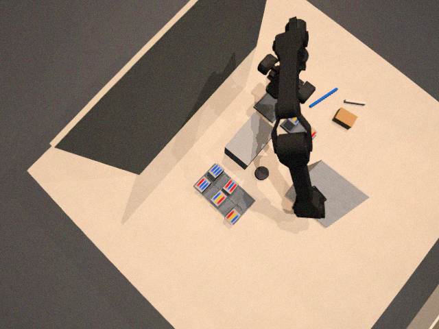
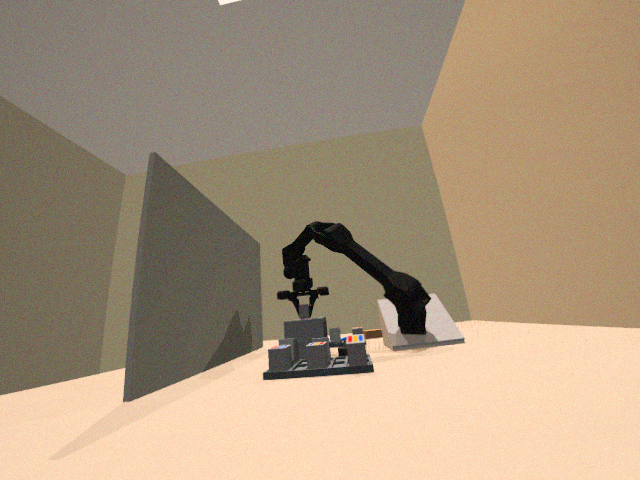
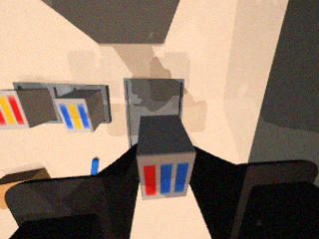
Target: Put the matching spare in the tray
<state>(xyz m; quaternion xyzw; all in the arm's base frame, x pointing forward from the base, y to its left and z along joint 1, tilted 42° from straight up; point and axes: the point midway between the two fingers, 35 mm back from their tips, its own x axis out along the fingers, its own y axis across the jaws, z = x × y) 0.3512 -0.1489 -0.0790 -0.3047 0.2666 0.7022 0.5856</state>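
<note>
Now: the grey tray 100 mm below my gripper tip. Also, from my gripper tip: grey spare block: 30 mm above; then grey mounted unit: 200 mm to the left, 60 mm behind, 50 mm below; then blue marker pen: 160 mm to the right, 120 mm behind, 100 mm below.
</note>
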